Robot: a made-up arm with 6 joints.
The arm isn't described. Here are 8 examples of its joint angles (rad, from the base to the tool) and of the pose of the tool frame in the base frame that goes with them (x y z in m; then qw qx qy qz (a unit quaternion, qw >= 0)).
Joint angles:
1: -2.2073 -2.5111 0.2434 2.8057 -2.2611 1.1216
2: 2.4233 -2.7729 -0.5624 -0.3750 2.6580 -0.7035
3: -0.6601 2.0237 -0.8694 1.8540 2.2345 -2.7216
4: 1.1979 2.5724 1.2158 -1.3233 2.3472 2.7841
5: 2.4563 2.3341 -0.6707 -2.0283 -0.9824 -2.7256
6: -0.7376 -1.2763 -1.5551 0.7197 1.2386 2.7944
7: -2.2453 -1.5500 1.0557 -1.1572 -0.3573 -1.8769
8: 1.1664 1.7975 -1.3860 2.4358 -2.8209 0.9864
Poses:
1: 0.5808 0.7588 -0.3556 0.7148 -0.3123 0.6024 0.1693
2: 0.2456 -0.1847 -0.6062 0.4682 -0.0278 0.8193 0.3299
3: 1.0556 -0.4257 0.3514 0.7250 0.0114 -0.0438 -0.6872
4: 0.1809 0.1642 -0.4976 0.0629 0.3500 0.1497 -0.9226
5: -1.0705 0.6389 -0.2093 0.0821 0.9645 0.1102 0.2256
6: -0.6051 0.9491 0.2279 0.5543 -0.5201 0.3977 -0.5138
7: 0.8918 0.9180 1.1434 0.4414 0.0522 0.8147 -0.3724
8: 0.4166 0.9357 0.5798 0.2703 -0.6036 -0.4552 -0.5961
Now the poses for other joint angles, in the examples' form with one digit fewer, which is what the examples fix.
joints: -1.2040 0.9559 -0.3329 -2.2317 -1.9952 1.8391
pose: 0.610 -0.911 1.280 0.126 0.332 -0.407 0.842
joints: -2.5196 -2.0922 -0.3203 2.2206 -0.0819 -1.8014
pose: 1.078 0.639 -0.483 0.463 -0.142 -0.561 -0.671
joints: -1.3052 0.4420 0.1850 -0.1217 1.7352 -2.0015
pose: 0.283 -0.792 1.516 0.525 0.436 -0.069 0.727
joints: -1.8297 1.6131 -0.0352 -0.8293 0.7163 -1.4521
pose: -0.438 -1.444 0.359 0.792 0.451 -0.051 0.409
